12 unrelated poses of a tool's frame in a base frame.
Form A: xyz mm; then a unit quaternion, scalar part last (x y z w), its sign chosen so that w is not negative.
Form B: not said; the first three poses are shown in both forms.
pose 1, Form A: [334 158 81 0.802 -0.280 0.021 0.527]
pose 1, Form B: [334 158 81 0.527 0.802 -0.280 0.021]
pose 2, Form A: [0 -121 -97 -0.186 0.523 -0.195 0.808]
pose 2, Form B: [0 -121 -97 0.808 -0.186 0.523 -0.195]
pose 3, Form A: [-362 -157 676 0.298 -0.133 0.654 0.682]
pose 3, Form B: [-362 -157 676 0.682 0.298 -0.133 0.654]
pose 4, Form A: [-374 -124 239 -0.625 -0.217 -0.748 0.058]
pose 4, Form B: [-374 -124 239 0.058 -0.625 -0.217 -0.748]
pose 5, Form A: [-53 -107 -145 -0.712 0.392 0.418 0.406]
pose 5, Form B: [-53 -107 -145 0.406 -0.712 0.392 0.418]
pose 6, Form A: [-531 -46 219 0.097 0.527 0.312 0.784]
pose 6, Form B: [-531 -46 219 0.784 0.097 0.527 0.312]
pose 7, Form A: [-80 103 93 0.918 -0.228 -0.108 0.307]
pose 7, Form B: [-80 103 93 0.307 0.918 -0.228 -0.108]
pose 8, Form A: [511 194 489 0.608 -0.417 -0.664 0.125]
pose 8, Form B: [511 194 489 0.125 0.608 -0.417 -0.664]
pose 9, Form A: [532 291 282 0.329 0.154 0.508 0.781]
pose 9, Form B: [532 291 282 0.781 0.329 0.154 0.508]
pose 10, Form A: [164 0 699 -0.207 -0.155 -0.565 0.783]
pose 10, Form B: [164 0 699 0.783 -0.207 -0.155 -0.565]
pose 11, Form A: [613 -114 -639 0.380 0.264 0.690 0.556]
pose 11, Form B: [613 -114 -639 0.556 0.380 0.264 0.690]
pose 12, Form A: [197 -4 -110 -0.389 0.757 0.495 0.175]
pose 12, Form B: [197 -4 -110 0.175 -0.389 0.757 0.495]
